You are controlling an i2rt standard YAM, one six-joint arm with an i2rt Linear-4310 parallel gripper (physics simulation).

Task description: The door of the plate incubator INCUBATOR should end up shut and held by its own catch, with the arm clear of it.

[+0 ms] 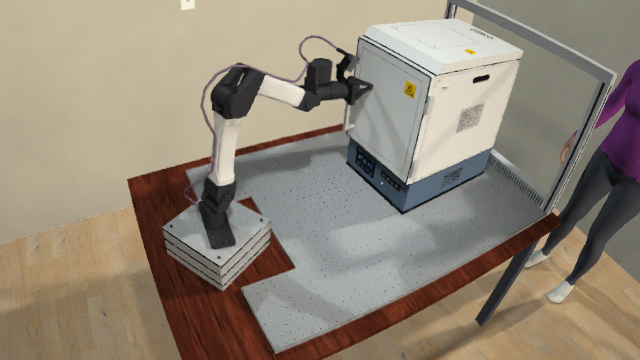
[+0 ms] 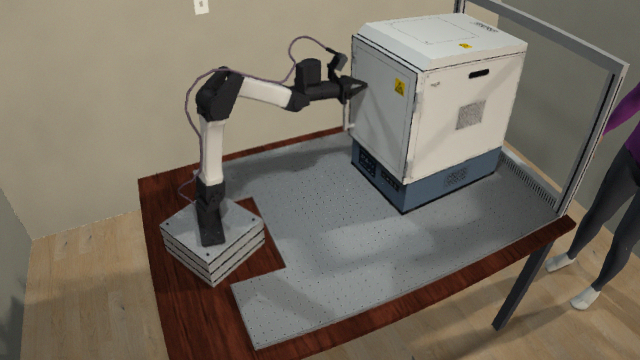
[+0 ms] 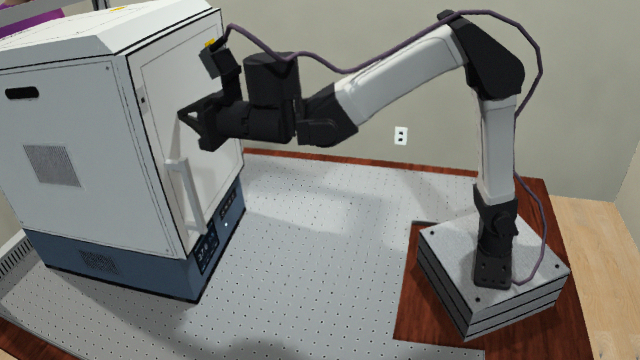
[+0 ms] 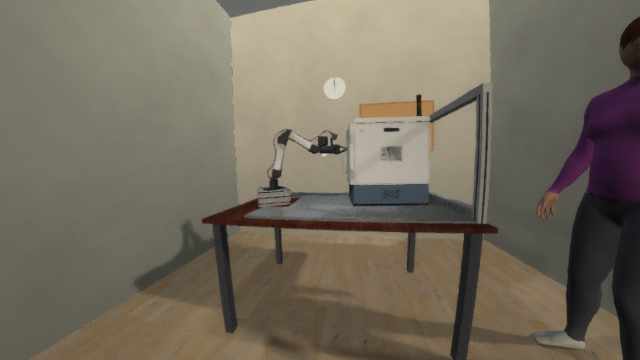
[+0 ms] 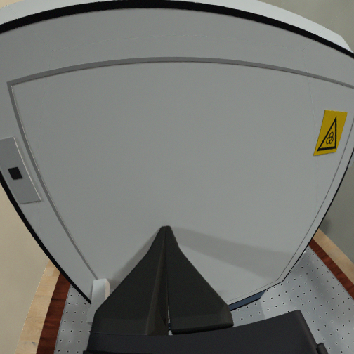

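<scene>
The incubator INCUBATOR [image 1: 465, 100] [image 2: 440, 115] [image 3: 100, 120] [image 4: 370, 167] is a white cabinet on a blue base. Its door [image 1: 387, 117] [image 2: 382, 120] [image 3: 217, 165] [image 5: 175, 140] lies flush, or nearly flush, against the cabinet front. The frames do not show whether the catch holds it. The bar handle [image 3: 192, 195] [image 1: 348, 117] stands on the door's free side. My gripper [image 1: 370, 87] [image 2: 366, 85] [image 3: 180, 115] [image 4: 345, 149] [image 5: 166, 231] is shut and empty. Its fingertips are at the door's face, above the handle and toward the free side, touching or very close.
A grey metal frame [image 1: 595, 120] [image 2: 607, 112] [image 4: 483, 150] stands behind the incubator at the table's end. The arm's base sits on a stacked block [image 1: 222, 270] [image 2: 212, 267] [image 3: 465, 320]. A person [image 1: 622, 135] [image 4: 607, 140] in purple stands beyond the frame.
</scene>
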